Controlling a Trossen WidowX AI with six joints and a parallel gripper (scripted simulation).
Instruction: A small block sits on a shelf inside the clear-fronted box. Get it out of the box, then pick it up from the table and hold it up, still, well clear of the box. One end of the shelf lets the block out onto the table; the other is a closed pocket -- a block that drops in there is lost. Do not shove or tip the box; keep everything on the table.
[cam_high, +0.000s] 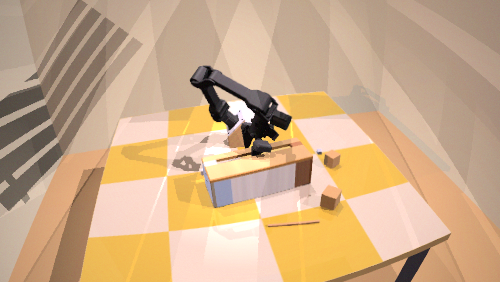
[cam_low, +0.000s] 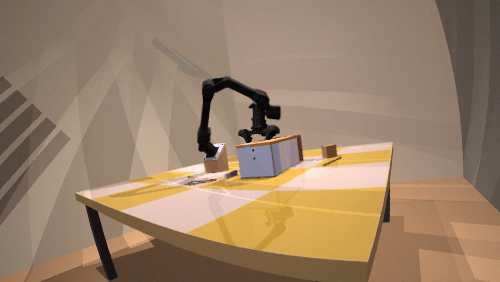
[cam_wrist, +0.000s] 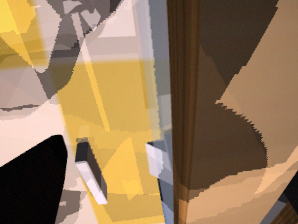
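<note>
Now: the tan block 5 cm ahead of my gripper tip and 1 cm to the right of it. From my gripper tip the other things lie so: box: 3 cm below, 3 cm ahead, 1 cm to the left; tiny piece: 32 cm to the left, 9 cm behind, 8 cm below; thin stick: 31 cm ahead, 10 cm to the left, 9 cm below.
</note>
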